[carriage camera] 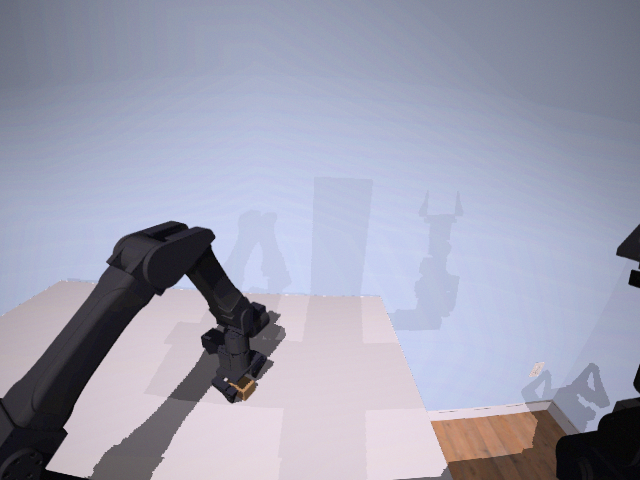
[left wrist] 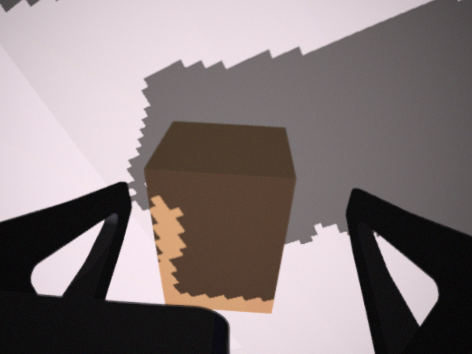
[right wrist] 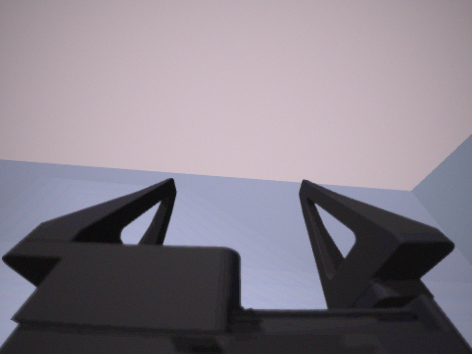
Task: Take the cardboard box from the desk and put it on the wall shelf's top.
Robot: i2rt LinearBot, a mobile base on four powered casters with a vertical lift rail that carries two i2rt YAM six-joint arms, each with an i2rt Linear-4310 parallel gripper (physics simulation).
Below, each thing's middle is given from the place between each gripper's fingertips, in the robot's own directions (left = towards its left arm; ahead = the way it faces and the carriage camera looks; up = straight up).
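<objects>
Brown cardboard box (left wrist: 220, 195): my right gripper 320 mm short of it, 510 mm to the right of it, 610 mm above it. Brown cardboard box: 20 mm above my left hand. By its middle, brown cardboard box is nearer to my left hand than to my right gripper.
</objects>
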